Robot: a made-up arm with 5 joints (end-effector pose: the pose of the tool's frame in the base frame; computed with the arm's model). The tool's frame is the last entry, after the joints.
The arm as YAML. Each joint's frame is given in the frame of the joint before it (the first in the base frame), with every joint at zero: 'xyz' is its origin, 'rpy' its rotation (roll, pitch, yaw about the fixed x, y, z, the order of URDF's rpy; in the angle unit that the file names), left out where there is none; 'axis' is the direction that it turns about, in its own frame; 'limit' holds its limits. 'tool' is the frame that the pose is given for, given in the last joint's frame.
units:
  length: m
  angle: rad
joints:
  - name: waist
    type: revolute
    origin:
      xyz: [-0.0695, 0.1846, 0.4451]
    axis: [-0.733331, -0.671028, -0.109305]
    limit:
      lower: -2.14
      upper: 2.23
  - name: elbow
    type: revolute
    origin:
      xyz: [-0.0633, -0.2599, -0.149]
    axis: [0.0, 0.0, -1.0]
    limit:
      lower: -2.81
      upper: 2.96
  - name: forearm
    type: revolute
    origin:
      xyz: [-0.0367, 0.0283, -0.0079]
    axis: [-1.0, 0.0, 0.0]
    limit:
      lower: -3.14
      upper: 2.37
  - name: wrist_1
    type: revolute
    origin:
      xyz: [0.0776, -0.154, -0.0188]
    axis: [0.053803, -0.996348, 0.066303]
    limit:
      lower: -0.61
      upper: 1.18
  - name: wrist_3
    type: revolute
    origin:
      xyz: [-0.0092, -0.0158, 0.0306]
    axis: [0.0, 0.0, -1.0]
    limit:
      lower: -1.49
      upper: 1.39
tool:
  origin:
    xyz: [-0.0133, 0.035, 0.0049]
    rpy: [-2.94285, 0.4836, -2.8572]
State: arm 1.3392 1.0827 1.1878 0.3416 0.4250
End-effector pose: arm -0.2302 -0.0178 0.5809 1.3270 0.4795 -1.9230
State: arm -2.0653 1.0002 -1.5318 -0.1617 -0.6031
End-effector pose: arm -0.4711 0.2485 0.4115 -1.9097 -1.3599 -1.5866
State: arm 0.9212 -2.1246 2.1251 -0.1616 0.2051
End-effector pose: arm -0.2691 -0.0965 0.4745 -1.2244 -0.6800 -1.2288
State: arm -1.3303 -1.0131 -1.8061 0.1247 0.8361
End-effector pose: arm -0.3822 0.2247 0.2643 -0.0131 -0.5059 -1.6558
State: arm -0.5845 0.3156 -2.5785 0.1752 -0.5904
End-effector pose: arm -0.1853 0.1715 0.1999 1.2355 0.4286 1.7815
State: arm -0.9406 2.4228 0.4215 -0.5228 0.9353
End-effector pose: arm -0.2946 0.0058 0.3339 -1.3639 0.0075 0.9946
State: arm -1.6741 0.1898 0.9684 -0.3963 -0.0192
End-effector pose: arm -0.2407 0.0673 0.2300 0.9727 -2.0710 -0.3968
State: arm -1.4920 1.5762 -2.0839 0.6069 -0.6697
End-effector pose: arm -0.3359 0.2802 0.1915 1.9927 1.4466 -0.2326
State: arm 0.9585 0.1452 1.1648 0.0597 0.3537
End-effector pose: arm -0.1650 -0.0472 0.5630 0.3204 1.0021 -2.1384
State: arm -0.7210 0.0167 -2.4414 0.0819 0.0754
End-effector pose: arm -0.2327 0.1749 0.2013 -1.4442 -0.5974 -2.6695
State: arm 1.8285 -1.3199 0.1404 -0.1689 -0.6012
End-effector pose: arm -0.1896 0.0318 0.6831 1.7298 -0.9577 1.9925
